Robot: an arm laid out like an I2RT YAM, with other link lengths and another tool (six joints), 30 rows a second.
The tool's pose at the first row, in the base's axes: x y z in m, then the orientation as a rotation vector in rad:
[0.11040, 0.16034, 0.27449, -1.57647, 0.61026, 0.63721]
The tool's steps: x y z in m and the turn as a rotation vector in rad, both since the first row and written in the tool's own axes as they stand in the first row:
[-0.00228, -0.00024, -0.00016, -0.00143, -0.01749, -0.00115]
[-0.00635, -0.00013, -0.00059, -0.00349, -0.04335, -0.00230]
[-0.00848, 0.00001, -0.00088, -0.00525, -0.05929, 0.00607]
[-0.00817, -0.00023, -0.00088, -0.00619, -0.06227, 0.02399]
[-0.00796, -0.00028, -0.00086, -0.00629, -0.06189, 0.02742]
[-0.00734, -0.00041, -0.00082, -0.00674, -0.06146, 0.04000]
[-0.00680, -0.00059, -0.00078, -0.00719, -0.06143, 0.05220]
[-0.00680, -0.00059, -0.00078, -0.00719, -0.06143, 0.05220]
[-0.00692, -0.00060, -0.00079, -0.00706, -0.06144, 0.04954]
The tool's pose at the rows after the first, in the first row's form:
[0.10897, 0.16025, 0.27629, -1.57095, 0.59595, 0.65007]
[0.10604, 0.15990, 0.27913, -1.56248, 0.57523, 0.66937]
[0.10445, 0.15964, 0.28056, -1.55564, 0.56975, 0.68819]
[0.10484, 0.15965, 0.28051, -1.55128, 0.58194, 0.70419]
[0.10502, 0.15967, 0.28039, -1.55076, 0.58501, 0.70651]
[0.10555, 0.15971, 0.28004, -1.54849, 0.59550, 0.71577]
[0.10606, 0.15976, 0.27978, -1.54610, 0.60538, 0.72505]
[0.10606, 0.15976, 0.27978, -1.54610, 0.60538, 0.72505]
[0.10598, 0.15975, 0.27987, -1.54659, 0.60323, 0.72302]

